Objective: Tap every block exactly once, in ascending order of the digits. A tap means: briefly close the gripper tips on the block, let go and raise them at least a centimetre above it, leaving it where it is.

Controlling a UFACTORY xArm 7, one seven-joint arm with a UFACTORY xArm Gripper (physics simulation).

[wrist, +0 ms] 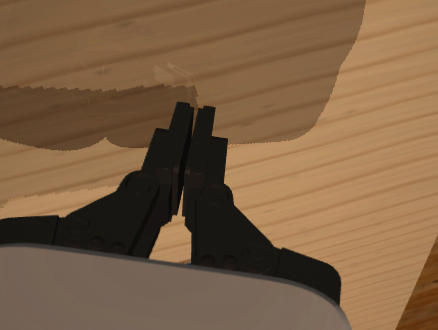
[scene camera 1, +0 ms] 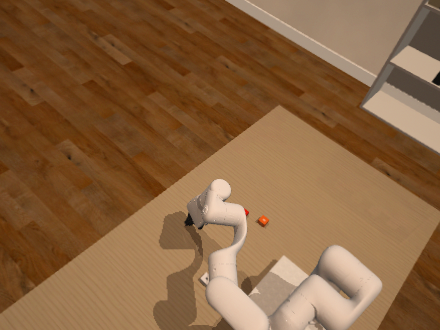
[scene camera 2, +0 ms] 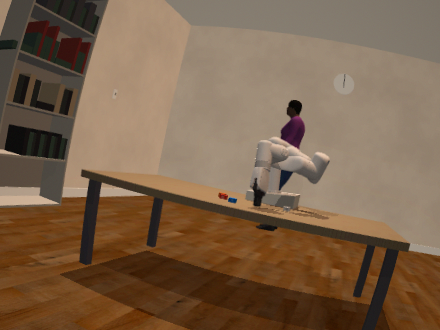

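My gripper (scene camera 1: 189, 221) (scene camera 2: 257, 204) (wrist: 194, 129) is shut with nothing between its fingertips, low over bare table. An orange block (scene camera 1: 263, 220) lies right of the arm in scene camera 1, beside a red block (scene camera 1: 246, 212) partly hidden by the arm. In scene camera 2 the red and orange blocks overlap left of the gripper, with a blue block (scene camera 2: 232, 200) nearer to it. The blue block is hidden in scene camera 1. A white block (scene camera 1: 204, 279) (scene camera 2: 286, 208) lies on the gripper's other side, by the forearm. The digits are not readable.
The wooden table (scene camera 1: 300, 165) (scene camera 2: 165, 186) carries the arm's pale base block (scene camera 1: 284, 265) (scene camera 2: 290, 199). The arm's shadow falls across the table around the gripper. A table edge shows at the lower right of the wrist view. A person (scene camera 2: 294, 131) stands behind the arm.
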